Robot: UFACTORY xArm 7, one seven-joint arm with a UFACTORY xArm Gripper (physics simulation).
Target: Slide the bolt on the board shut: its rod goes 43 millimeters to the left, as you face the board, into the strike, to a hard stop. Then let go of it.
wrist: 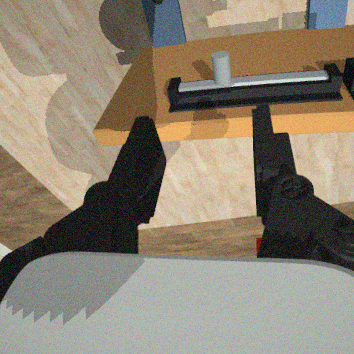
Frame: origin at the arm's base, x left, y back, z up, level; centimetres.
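Seen in the pictures: gripper, fingertip midpoint: (204, 134).
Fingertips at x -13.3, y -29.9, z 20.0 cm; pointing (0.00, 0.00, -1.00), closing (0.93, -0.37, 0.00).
A point is followed by its place in that frame.
The brown wooden board (280, 47) @[x -9.2, y -35.5, z 2.1 cm] lies across the upper part of the wrist view. On it a black bolt housing (260, 94) @[x -11.6, y -34.1, z 11.5 cm] carries a silver rod (295, 78) @[x -8.8, y -34.4, z 10.9 cm]. An upright grey cylindrical knob (221, 68) @[x -13.2, y -31.0, z 11.1 cm] stands on the rod, nearer the housing's left end in the view. A black block (350, 79) @[x -5.2, y -36.1, z 11.2 cm], which looks like the strike, is cut by the right edge, with a narrow gap between it and the housing. My gripper (204, 134) @[x -13.3, y -29.9, z 20.0 cm] is partly open and empty. Its fingertips show on the near side of the housing, and the knob is apart from both fingers.
Two blue uprights (168, 25) @[x -19.3, y -28.7, z -2.4 cm] (327, 14) @[x -3.4, y -36.3, z -2.3 cm] stand at the board's far side. A small red piece (259, 247) shows beside the base of the right finger. Light wood-patterned floor (210, 175) @[x -28.2, y -54.0, z -3.2 cm] shows in front of the board.
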